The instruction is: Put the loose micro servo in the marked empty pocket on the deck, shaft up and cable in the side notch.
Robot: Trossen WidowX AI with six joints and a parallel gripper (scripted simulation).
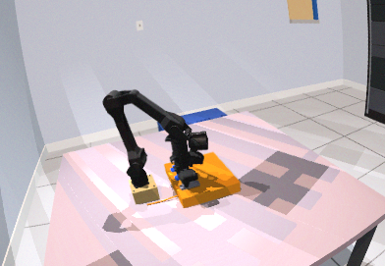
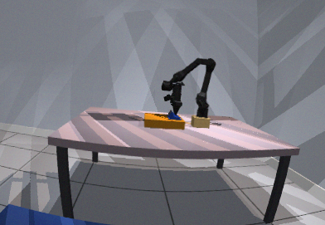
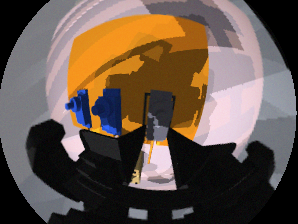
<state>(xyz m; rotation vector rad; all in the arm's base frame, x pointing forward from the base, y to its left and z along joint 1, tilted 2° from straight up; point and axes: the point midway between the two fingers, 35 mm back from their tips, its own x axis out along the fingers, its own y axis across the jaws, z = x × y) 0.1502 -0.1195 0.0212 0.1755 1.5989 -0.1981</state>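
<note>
My gripper tip is now 140 mm short of the orange robot deck, 50 mm to the right of it and 30 mm above it.
</note>
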